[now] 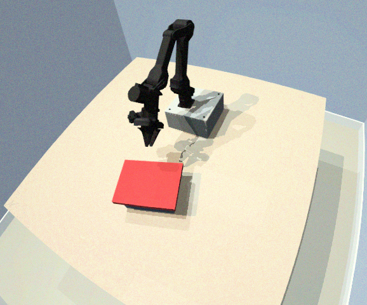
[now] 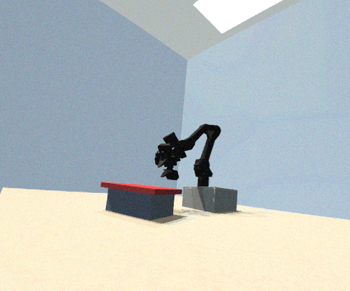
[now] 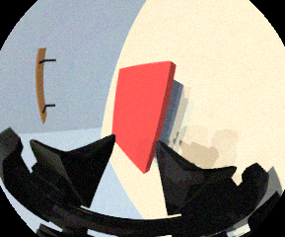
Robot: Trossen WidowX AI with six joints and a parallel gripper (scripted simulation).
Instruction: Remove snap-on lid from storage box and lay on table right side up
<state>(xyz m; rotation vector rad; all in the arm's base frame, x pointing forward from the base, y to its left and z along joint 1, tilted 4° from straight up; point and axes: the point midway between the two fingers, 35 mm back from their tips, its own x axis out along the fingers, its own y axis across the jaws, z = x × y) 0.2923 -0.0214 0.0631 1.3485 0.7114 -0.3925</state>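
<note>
Now: the red lid 110 mm ahead of my gripper tip, 40 mm to the left of it and 70 mm below it. The rest, counted from my gripper tip: storage box: 110 mm ahead, 40 mm to the left, 110 mm below.
</note>
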